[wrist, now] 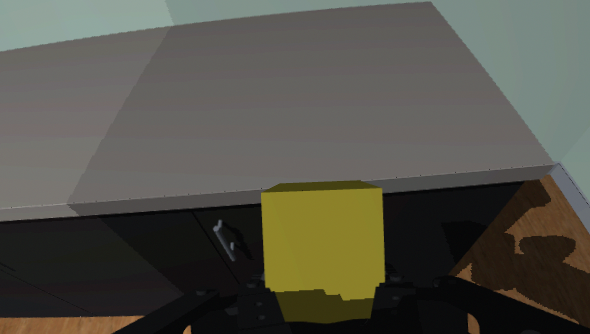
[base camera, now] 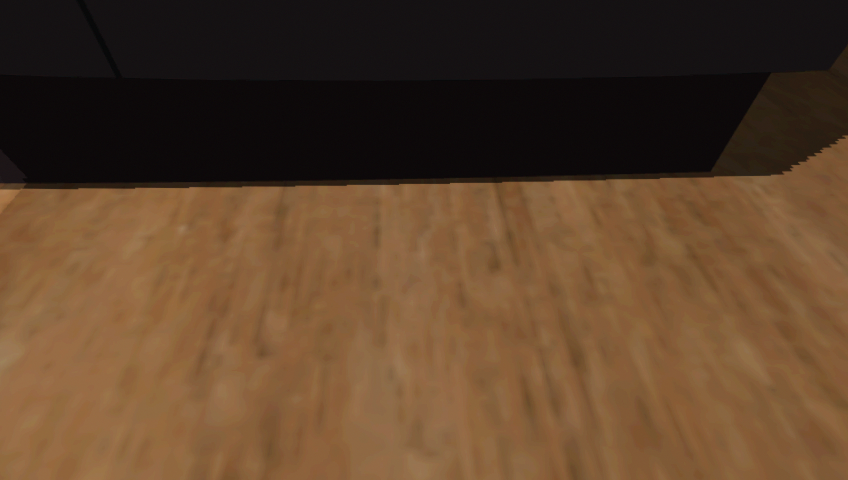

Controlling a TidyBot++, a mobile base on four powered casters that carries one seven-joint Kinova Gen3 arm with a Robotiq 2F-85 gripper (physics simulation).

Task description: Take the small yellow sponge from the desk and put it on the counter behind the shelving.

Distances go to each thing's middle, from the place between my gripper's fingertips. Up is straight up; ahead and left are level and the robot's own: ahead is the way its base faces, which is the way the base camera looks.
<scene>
The yellow sponge (wrist: 323, 242) is 1 cm behind my hand and 1 cm above it.
</scene>
